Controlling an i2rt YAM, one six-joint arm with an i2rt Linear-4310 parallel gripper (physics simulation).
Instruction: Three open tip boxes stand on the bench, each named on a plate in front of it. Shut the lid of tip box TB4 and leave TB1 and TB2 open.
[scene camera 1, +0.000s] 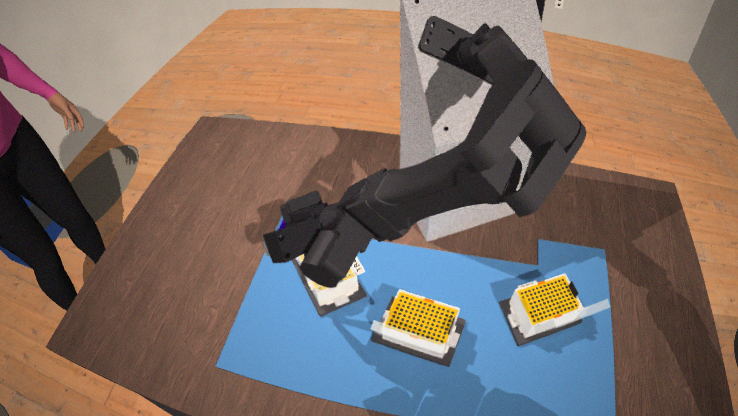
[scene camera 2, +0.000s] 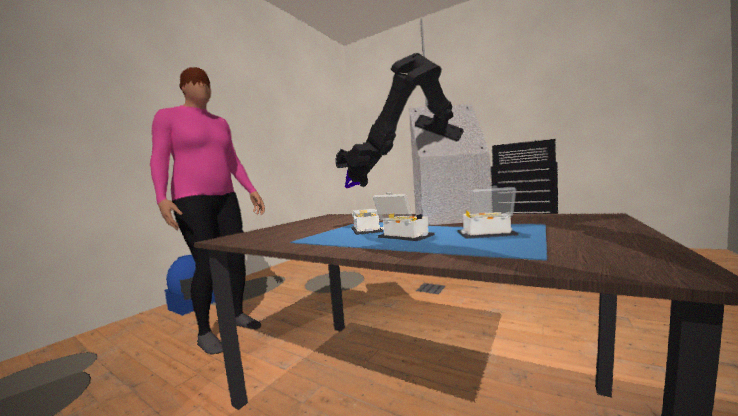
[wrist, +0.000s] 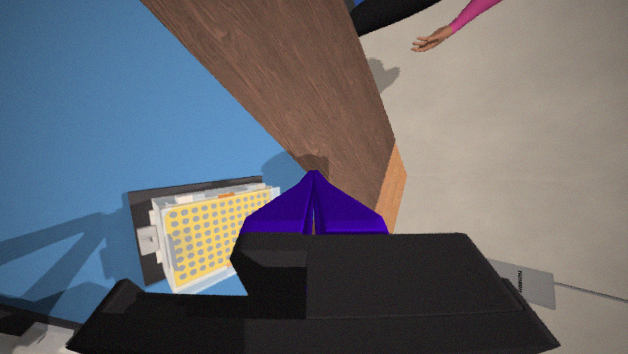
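Where they show: gripper, fingertip midpoint: (scene camera 2: 346, 187) (wrist: 313, 177); arm's base, origin of the base link: (scene camera 1: 471, 54) (scene camera 2: 438, 128).
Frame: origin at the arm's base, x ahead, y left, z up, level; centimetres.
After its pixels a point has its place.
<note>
Tip box TB4 (scene camera 1: 334, 292) @(y -10.5, x 35.9, z -35.8 cm) (scene camera 2: 366, 222) @(y -10.3, x 35.8, z -35.5 cm) (wrist: 200, 237) @(y -12.7, x 34.7, z -31.7 cm) is white with a yellow rack, at the left of the mat. Its clear lid lies down over the rack and looks shut or nearly so; a small gap cannot be ruled out. Its name plate (scene camera 1: 358, 265) @(y -10.9, x 26.3, z -39.3 cm) is partly covered by the arm. The middle box (scene camera 1: 422, 316) (scene camera 2: 405, 227) @(y 10.6, x 38.3, z -35.6 cm) and the right box (scene camera 1: 548, 300) (scene camera 2: 486, 225) @(y 30.5, x 24.1, z -36.0 cm) have raised lids; their names are not readable. My gripper (scene camera 2: 351, 181) @(y -20.2, x 36.2, z -22.1 cm) (wrist: 313, 177) @(y -20.2, x 36.2, z -22.1 cm) is shut and empty, with purple fingers. It hangs above the bench beside TB4, clear of the box.
The blue mat (scene camera 1: 289, 351) @(y -12.5, x 50.1, z -39.4 cm) (scene camera 2: 527, 248) @(y 45.0, x 33.0, z -39.4 cm) lies on the brown bench (scene camera 1: 155, 248) @(y -57.4, x 46.6, z -39.7 cm) (scene camera 2: 594, 237) @(y 55.8, x 12.2, z -39.7 cm). The arm stretches from a grey pedestal (scene camera 1: 413, 206) (scene camera 2: 447, 180) @(y 6.4, x 5.7, z -22.2 cm) over the back of the bench. A person in pink (scene camera 2: 198, 149) stands beyond the left end of the bench.
</note>
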